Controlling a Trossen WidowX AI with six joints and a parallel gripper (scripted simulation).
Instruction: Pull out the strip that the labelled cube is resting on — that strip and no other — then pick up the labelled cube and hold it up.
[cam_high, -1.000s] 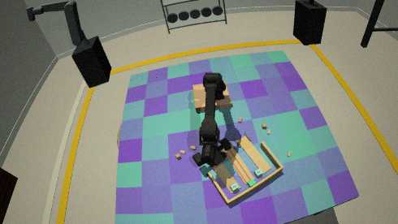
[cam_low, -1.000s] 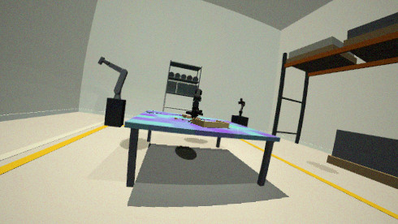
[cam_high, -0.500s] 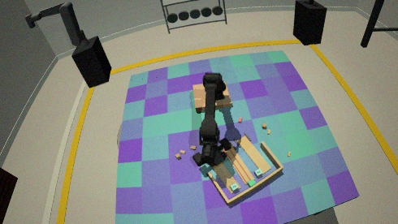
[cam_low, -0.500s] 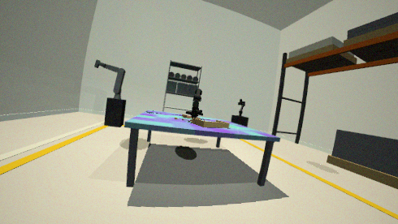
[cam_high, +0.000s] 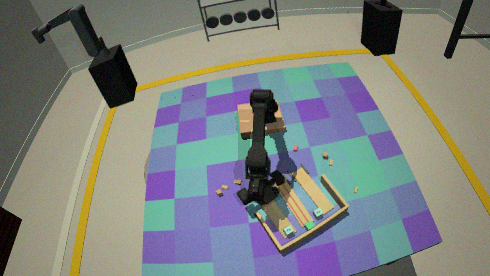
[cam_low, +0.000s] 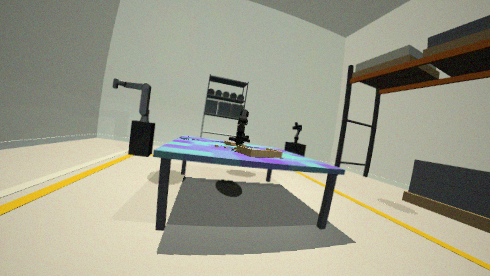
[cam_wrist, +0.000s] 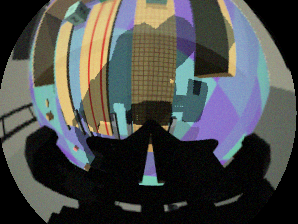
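The gridded strip is 90 mm ahead of my gripper tip and 30 mm to the left of it.
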